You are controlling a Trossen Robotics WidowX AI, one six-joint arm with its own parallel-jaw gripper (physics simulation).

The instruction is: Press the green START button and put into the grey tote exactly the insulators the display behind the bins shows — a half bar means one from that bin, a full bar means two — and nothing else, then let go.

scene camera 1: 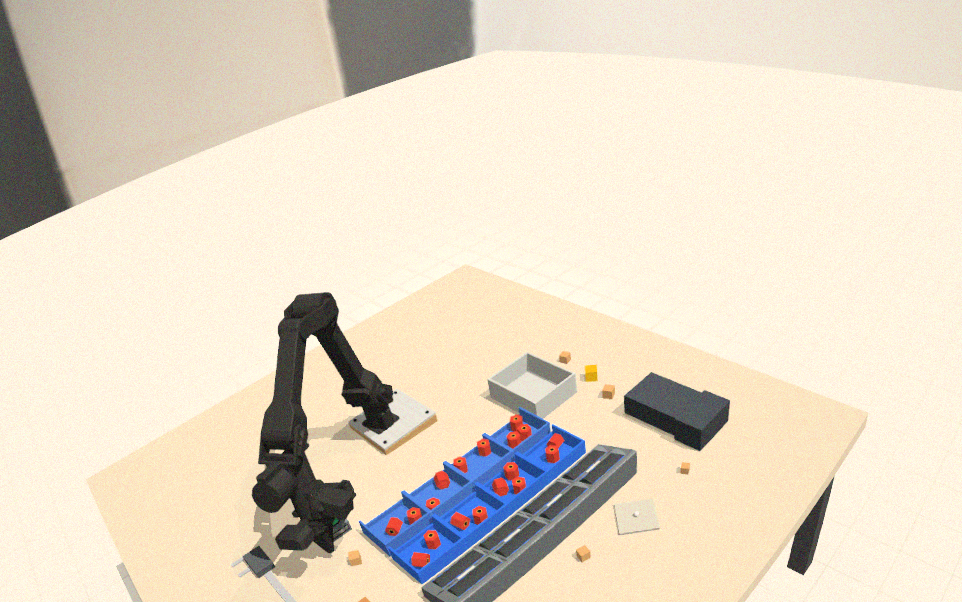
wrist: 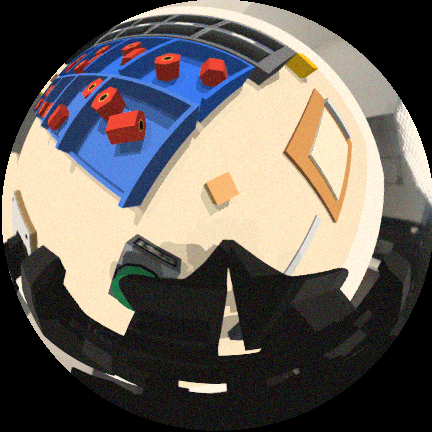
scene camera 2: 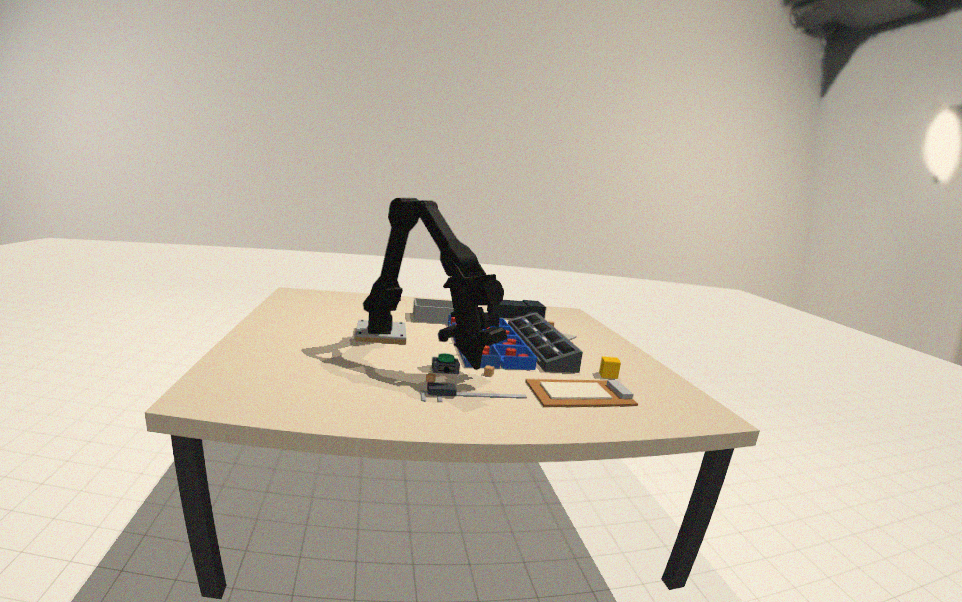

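Seen in the pictures: gripper, between the fingertips: [scene camera 1: 331, 552] [wrist: 226, 244] [scene camera 2: 477, 369]; arm's base, origin of its link: [scene camera 1: 380, 421] [scene camera 2: 378, 330].
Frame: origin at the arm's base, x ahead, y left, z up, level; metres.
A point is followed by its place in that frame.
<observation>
My gripper [scene camera 1: 330, 546] @(x 0.215, y -0.314, z -0.001 m) [scene camera 2: 476, 364] @(x 0.215, y -0.314, z -0.001 m) [wrist: 226, 244] @(x 0.215, y -0.314, z -0.001 m) is shut and empty, low over the table beside the green START button [scene camera 1: 336, 521] @(x 0.169, y -0.260, z 0.008 m) [scene camera 2: 445, 358] @(x 0.143, y -0.282, z 0.014 m) [wrist: 127, 281]. The arm partly hides the button in scene camera 1, and a finger overlaps it in the wrist view. Red insulators [scene camera 1: 432, 539] [wrist: 126, 127] lie in the blue bins [scene camera 1: 404, 562] @(x 0.351, y -0.246, z 0.009 m) [scene camera 2: 519, 360] @(x 0.344, y -0.245, z 0.002 m) [wrist: 102, 167]. The dark grey display [scene camera 1: 553, 532] @(x 0.528, y -0.049, z 0.022 m) [scene camera 2: 564, 362] @(x 0.461, y -0.269, z 0.005 m) [wrist: 272, 67] @(x 0.427, y -0.264, z 0.009 m) stands behind them; I cannot read its panels as half or full bars. The grey tote [scene camera 1: 556, 398] @(x 0.288, y 0.267, z 0.004 m) [scene camera 2: 432, 310] @(x 0.191, y 0.212, z 0.020 m) shows no insulator on its visible floor.
A small orange cube [scene camera 1: 354, 557] @(x 0.260, y -0.292, z -0.003 m) [scene camera 2: 488, 371] @(x 0.249, y -0.298, z -0.011 m) [wrist: 222, 189] @(x 0.251, y -0.290, z -0.003 m) lies near the gripper and bins. A dark-headed tool [scene camera 1: 258, 561] @(x 0.118, y -0.424, z -0.003 m) [scene camera 2: 441, 389] @(x 0.106, y -0.441, z -0.004 m) lies near the button. A brown clipboard [scene camera 2: 537, 392] @(x 0.331, y -0.426, z -0.016 m) [wrist: 298, 140] @(x 0.364, y -0.346, z -0.016 m), yellow cube [scene camera 2: 610, 367] @(x 0.576, y -0.320, z 0.008 m) [wrist: 301, 65] @(x 0.562, y -0.298, z 0.005 m) and black box [scene camera 1: 673, 408] @(x 0.541, y 0.336, z 0.030 m) are farther off.
</observation>
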